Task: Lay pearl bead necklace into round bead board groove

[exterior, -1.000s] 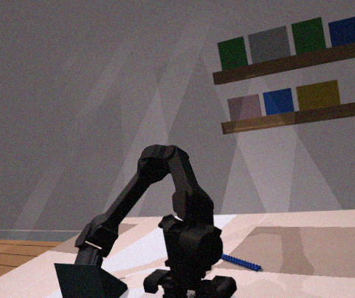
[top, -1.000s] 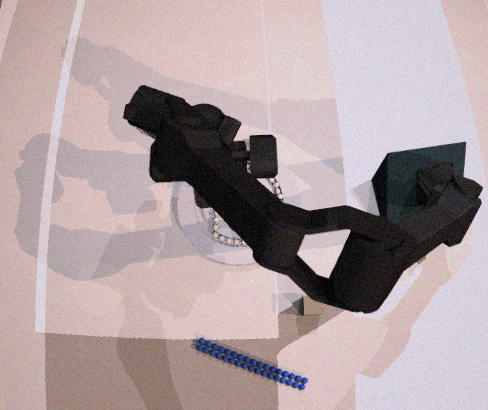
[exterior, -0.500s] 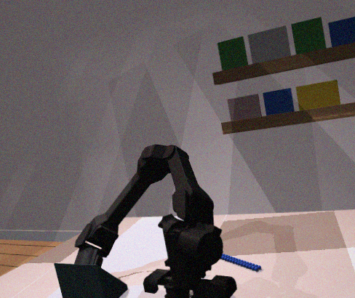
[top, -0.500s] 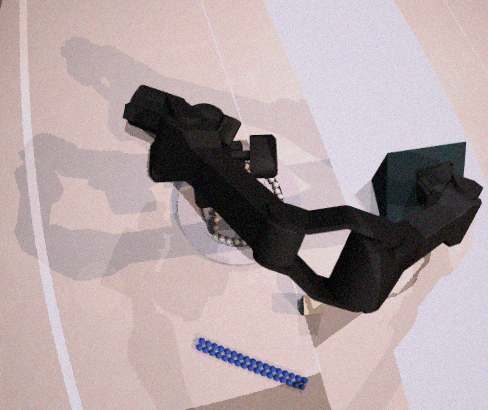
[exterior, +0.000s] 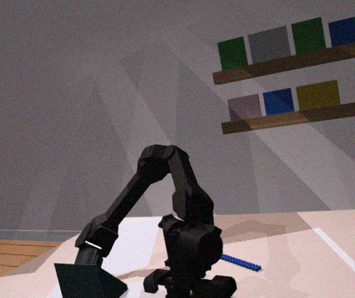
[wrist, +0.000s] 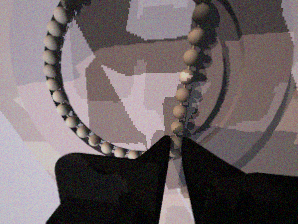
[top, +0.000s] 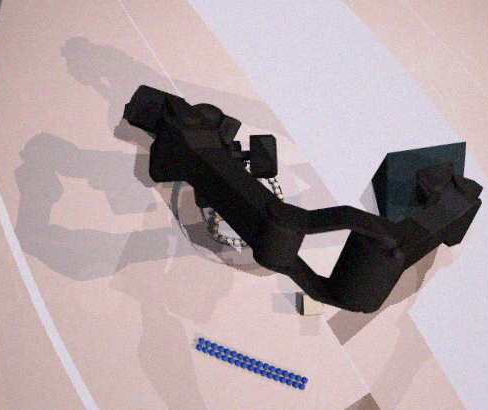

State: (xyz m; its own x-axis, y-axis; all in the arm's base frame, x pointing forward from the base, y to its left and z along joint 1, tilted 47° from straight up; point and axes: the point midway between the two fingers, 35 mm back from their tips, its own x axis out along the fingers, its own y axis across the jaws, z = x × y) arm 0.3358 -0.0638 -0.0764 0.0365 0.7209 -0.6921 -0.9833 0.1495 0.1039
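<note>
The round bead board lies 5 cm to the left of my gripper tip, 2 cm behind it and 1 cm below it. Also, from my gripper tip: small beige cube (24 cm to the left, 10 cm behind); grey block (12 cm to the right, 9 cm ahead, 1 cm below).
</note>
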